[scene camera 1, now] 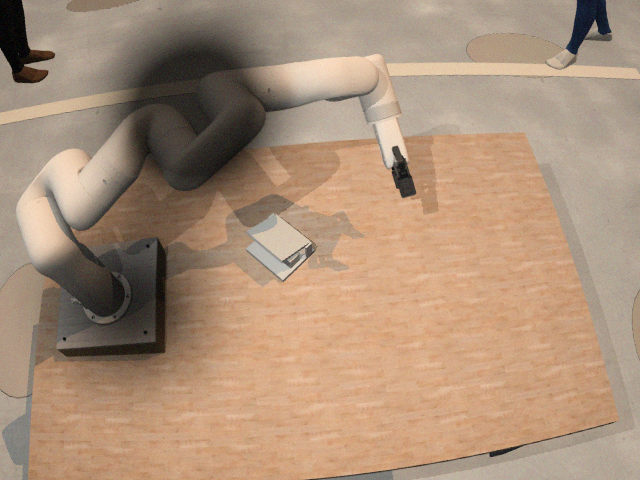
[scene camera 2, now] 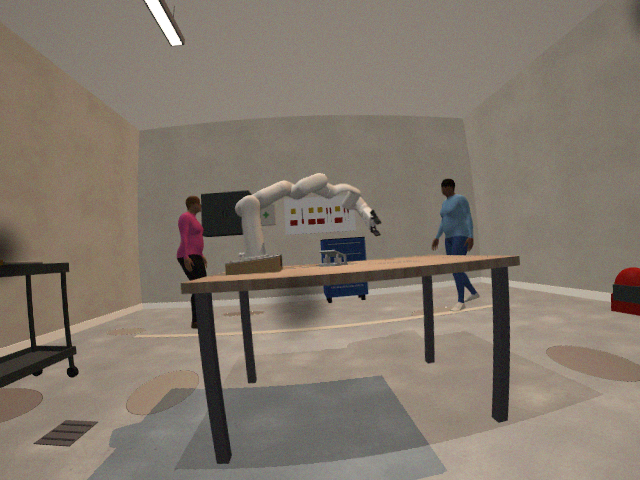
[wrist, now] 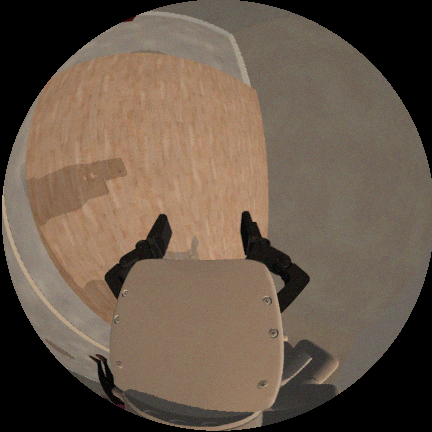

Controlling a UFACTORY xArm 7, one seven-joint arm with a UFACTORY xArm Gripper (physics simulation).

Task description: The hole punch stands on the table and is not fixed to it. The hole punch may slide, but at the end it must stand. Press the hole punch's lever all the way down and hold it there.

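Seen in the pictures: gripper, fingertip midpoint: (scene camera 1: 406, 191) (scene camera 2: 378, 229) (wrist: 203, 221); arm's base, origin of the base link: (scene camera 1: 108, 298) (scene camera 2: 256, 258).
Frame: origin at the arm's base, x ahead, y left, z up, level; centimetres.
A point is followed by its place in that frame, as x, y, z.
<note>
The hole punch (scene camera 1: 281, 242) {39.3, 12.9, 0.3} (scene camera 2: 332, 257) {38.7, 18.1, -2.1} stands upright on the table, right of the arm's base in the scene camera 1 view. Its pale, flat lever (scene camera 1: 280, 237) {39.1, 14.3, 0.0} is raised at a slant above the base plate (scene camera 1: 267, 261) {35.7, 11.5, -5.7}. The hole punch does not show in the wrist view. My gripper (scene camera 1: 407, 192) {66.0, 18.0, 11.2} (scene camera 2: 378, 225) {66.0, 18.0, 11.2} (wrist: 203, 221) {66.0, 18.0, 11.2} is open and empty. It is high above the table, well to the right of the hole punch and toward the far edge in the scene camera 1 view, touching nothing.
The wooden table (scene camera 1: 413, 361) {66.9, -13.5, -6.9} (scene camera 2: 413, 265) {67.9, -30.7, -6.9} (wrist: 165, 125) {84.4, 13.7, -6.9} carries the arm's base block (scene camera 1: 111, 330) {1.7, -7.5, -0.1} (scene camera 2: 253, 264) {0.9, -11.0, -2.7}. Two people (scene camera 2: 190, 232) (scene camera 2: 455, 222) stand on the floor behind the table. A dark cart (scene camera 2: 36, 267) stands at the left and a blue cabinet (scene camera 2: 356, 249) behind.
</note>
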